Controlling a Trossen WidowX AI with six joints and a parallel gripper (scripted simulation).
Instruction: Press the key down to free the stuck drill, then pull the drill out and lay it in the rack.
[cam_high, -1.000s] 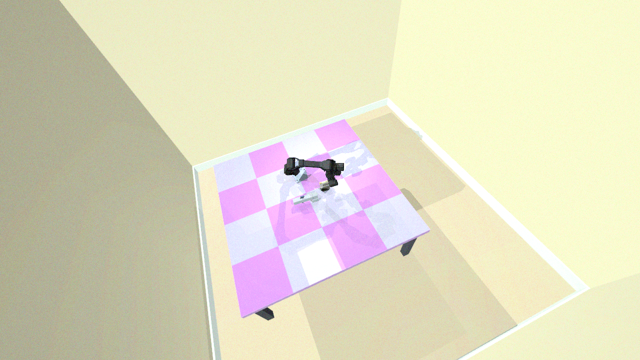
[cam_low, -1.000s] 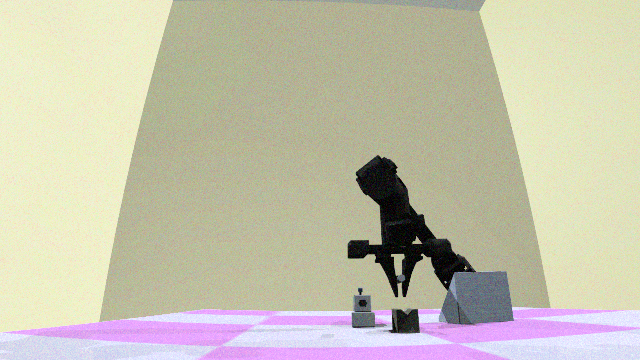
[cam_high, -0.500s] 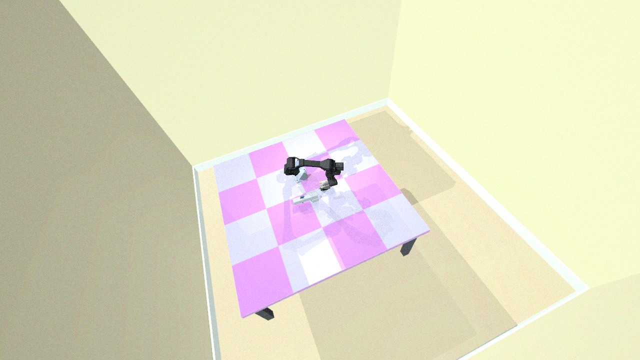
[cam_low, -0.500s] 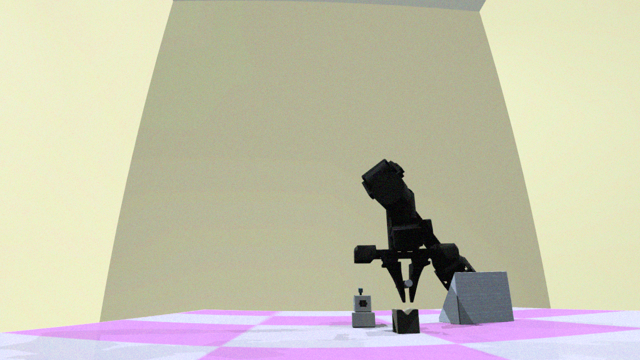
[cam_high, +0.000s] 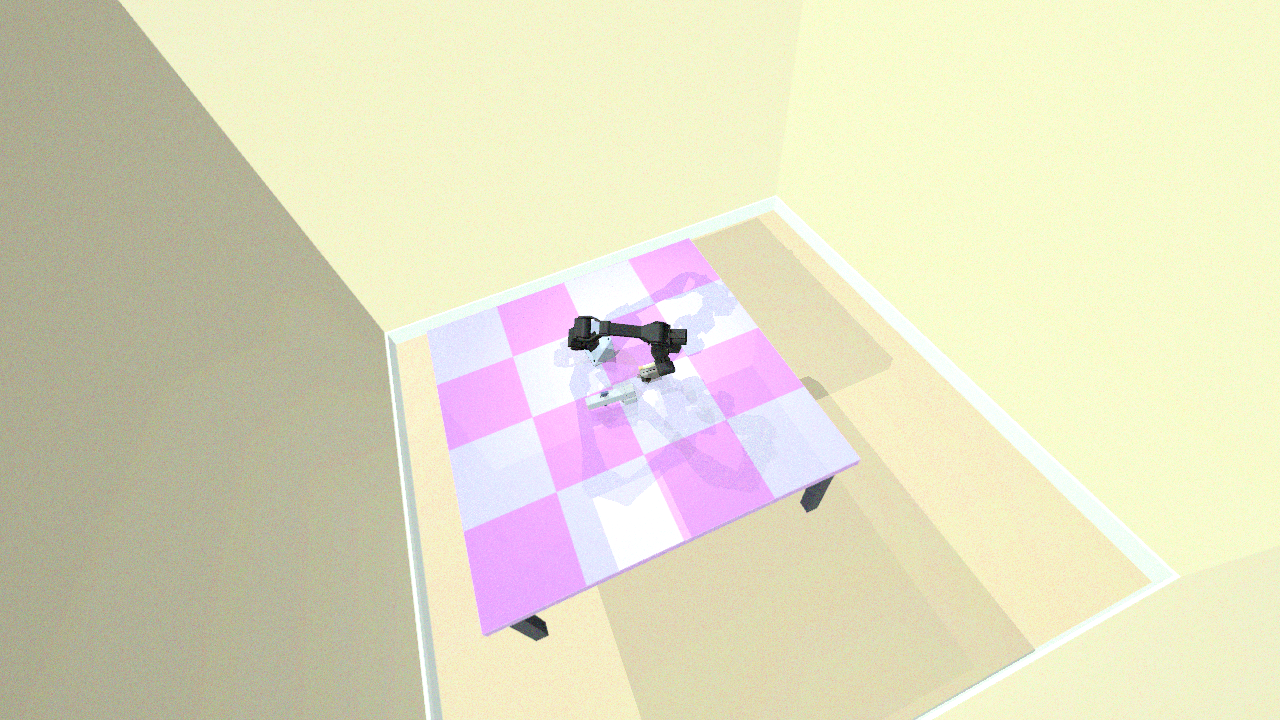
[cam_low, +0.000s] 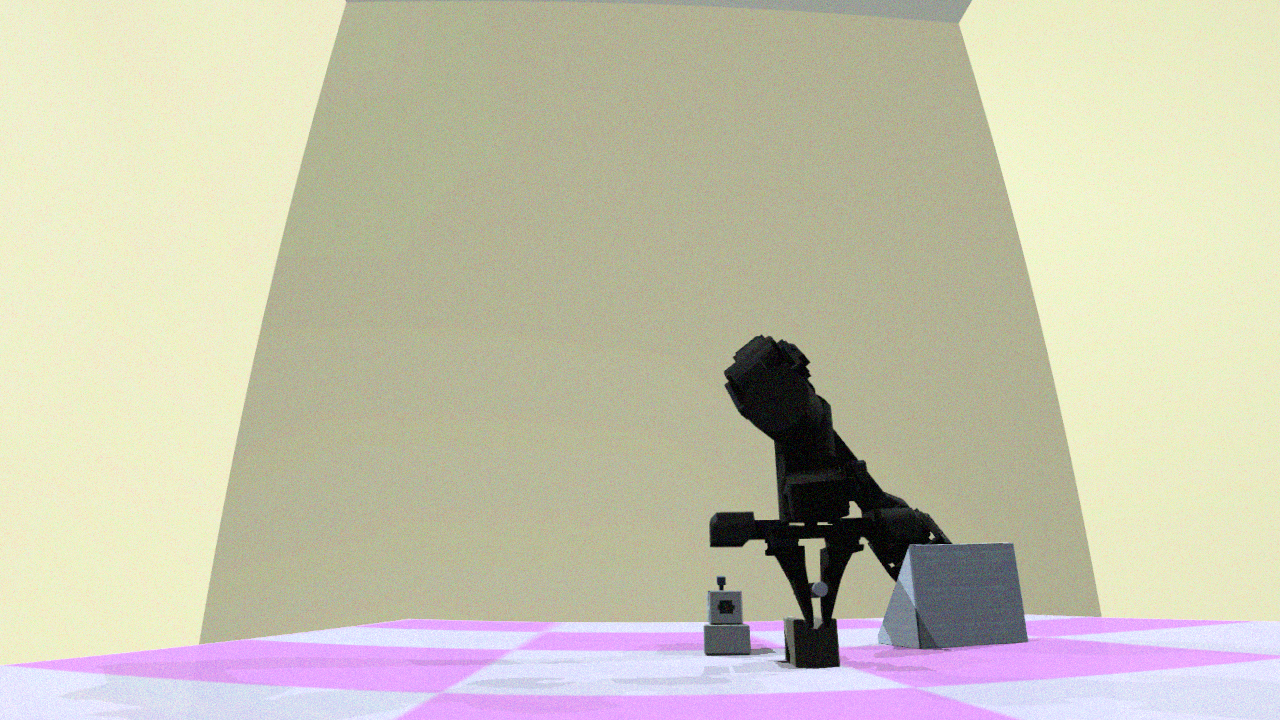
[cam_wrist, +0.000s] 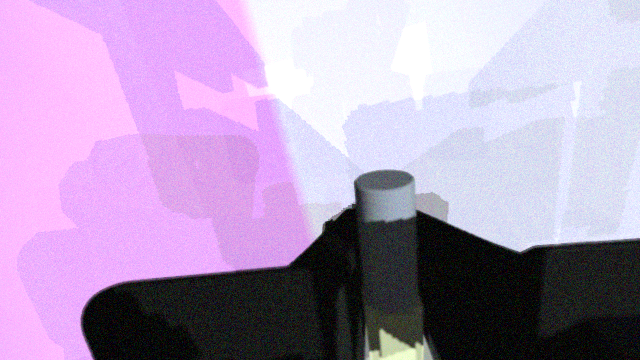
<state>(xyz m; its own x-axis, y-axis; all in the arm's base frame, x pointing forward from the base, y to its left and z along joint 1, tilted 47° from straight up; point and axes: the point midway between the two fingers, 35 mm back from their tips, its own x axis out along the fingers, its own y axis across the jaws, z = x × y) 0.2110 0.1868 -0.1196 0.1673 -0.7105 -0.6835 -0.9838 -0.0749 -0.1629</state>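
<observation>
My gripper tip is now 5 cm to the left of the rack and 2 cm above it. Also, from my gripper tip: key (6 cm ahead, 25 cm to the right, 2 cm above); grey holder block (6 cm ahead, 22 cm to the right); drill (4 cm to the right, 3 cm above).
</observation>
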